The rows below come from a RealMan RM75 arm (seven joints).
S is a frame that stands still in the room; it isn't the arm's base.
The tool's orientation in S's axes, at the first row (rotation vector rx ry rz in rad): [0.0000, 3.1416, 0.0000]
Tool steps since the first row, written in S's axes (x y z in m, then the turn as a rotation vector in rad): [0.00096, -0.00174, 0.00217, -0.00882, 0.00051, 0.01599]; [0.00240, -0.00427, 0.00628, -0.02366, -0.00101, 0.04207]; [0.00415, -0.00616, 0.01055, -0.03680, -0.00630, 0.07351]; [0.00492, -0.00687, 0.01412, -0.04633, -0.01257, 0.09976]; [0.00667, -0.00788, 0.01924, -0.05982, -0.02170, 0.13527]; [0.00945, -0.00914, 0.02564, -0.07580, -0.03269, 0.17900]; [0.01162, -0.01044, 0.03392, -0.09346, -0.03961, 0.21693]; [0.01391, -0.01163, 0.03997, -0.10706, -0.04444, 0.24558]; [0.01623, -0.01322, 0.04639, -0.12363, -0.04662, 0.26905]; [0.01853, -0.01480, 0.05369, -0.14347, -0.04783, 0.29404]
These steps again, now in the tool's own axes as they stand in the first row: [-0.00096, -0.00174, -0.00217, 0.00882, 0.00051, -0.01599]; [-0.00240, -0.00427, -0.00628, 0.02366, -0.00101, -0.04207]; [-0.00415, -0.00616, -0.01055, 0.03680, -0.00630, -0.07351]; [-0.00492, -0.00687, -0.01412, 0.04633, -0.01257, -0.09976]; [-0.00667, -0.00788, -0.01924, 0.05982, -0.02170, -0.13527]; [-0.00945, -0.00914, -0.02564, 0.07580, -0.03269, -0.17900]; [-0.01162, -0.01044, -0.03392, 0.09346, -0.03961, -0.21693]; [-0.01391, -0.01163, -0.03997, 0.10706, -0.04444, -0.24558]; [-0.01623, -0.01322, -0.04639, 0.12363, -0.04662, -0.26905]; [-0.01853, -0.01480, -0.05369, 0.14347, -0.04783, -0.29404]
